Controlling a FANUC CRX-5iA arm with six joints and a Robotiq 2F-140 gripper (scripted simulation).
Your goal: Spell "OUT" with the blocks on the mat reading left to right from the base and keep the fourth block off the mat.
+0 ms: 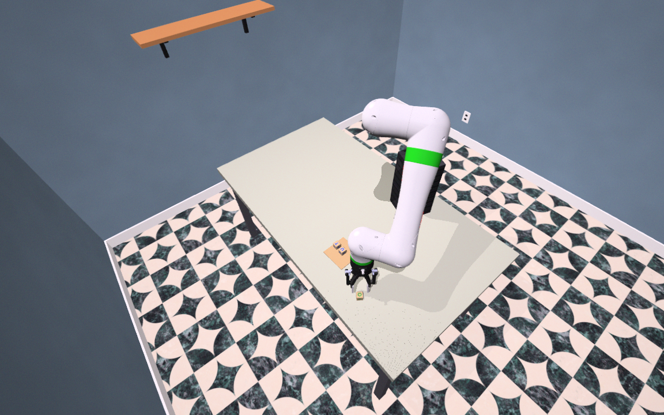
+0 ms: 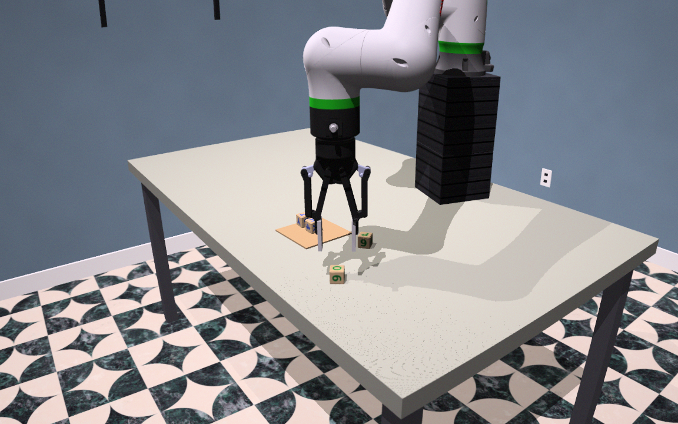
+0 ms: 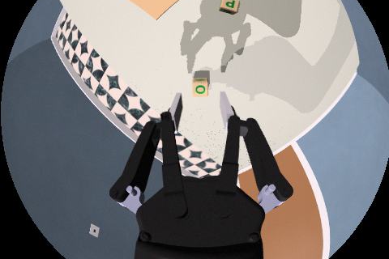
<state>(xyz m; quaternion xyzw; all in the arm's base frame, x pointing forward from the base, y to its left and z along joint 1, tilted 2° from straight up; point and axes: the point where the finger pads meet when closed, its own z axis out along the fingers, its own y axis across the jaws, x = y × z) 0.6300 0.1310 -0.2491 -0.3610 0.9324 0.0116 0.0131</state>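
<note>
The wooden block lies 9 cm below my hand. From my hand the other things lie so: tan mat (22 cm to the right, 13 cm behind, 10 cm below).
</note>
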